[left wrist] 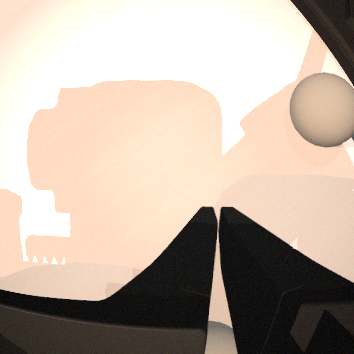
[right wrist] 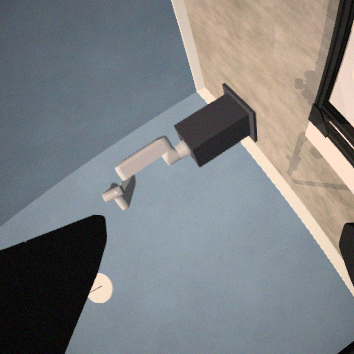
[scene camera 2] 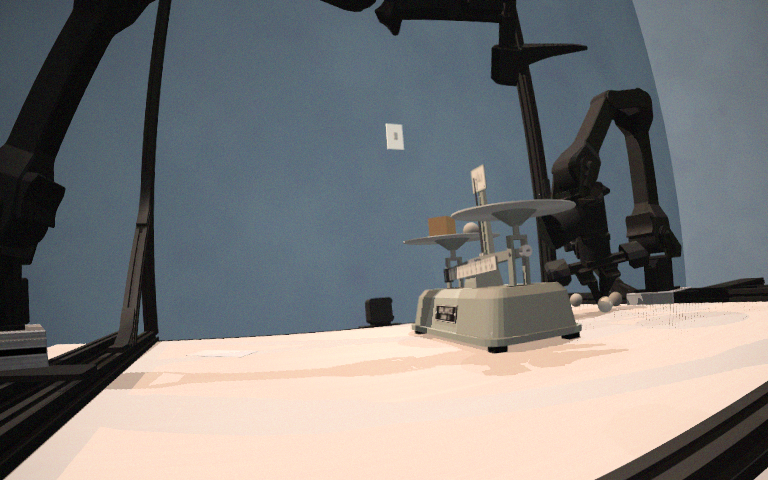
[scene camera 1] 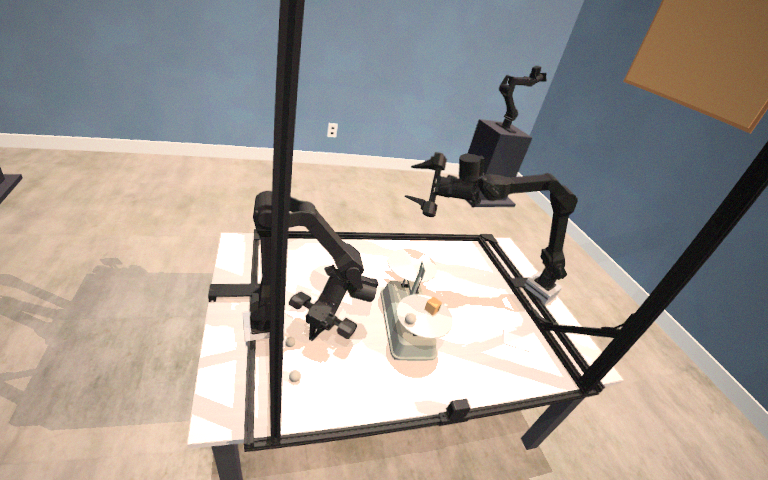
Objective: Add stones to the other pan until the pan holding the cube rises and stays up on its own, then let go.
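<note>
The orange cube and a pale stone are on one pan of the balance; that pan is low. The other pan is raised and bare. My left gripper is shut and empty, low over the table. A stone shows partly behind its fingers in the left wrist view. Another stone lies beside it. My right gripper is open, empty and high up.
A further stone lies nearer the table's front edge. The upright frame post stands in front of the left arm. A black frame bar runs along the front, with a small black box on it. The left arm's base is near the stones.
</note>
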